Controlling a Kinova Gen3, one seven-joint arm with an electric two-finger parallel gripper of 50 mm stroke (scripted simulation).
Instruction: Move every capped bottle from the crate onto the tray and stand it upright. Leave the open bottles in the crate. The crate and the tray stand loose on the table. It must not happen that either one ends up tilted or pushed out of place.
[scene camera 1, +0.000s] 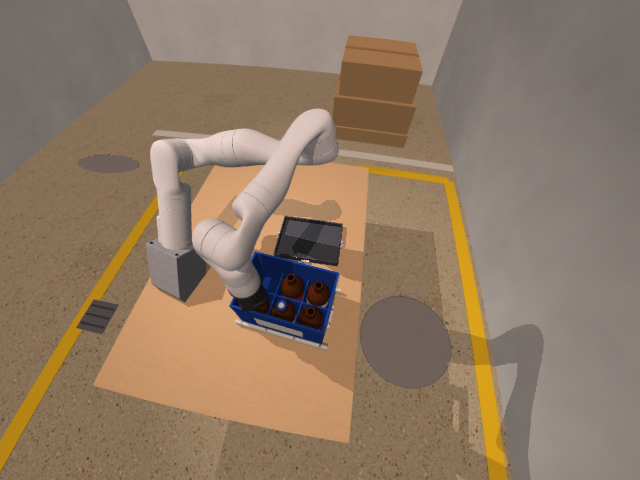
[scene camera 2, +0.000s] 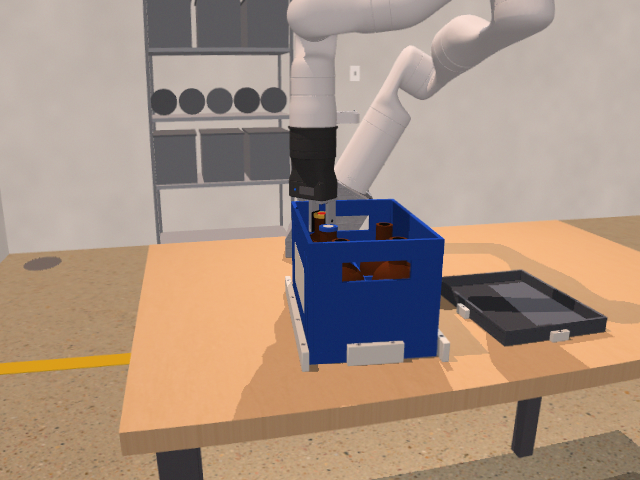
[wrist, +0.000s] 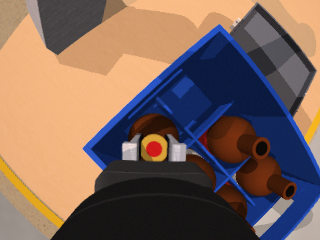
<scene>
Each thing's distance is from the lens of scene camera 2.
my gripper (scene camera 2: 322, 232): 97 cm
blue crate (scene camera 2: 337, 313): 77 cm
</scene>
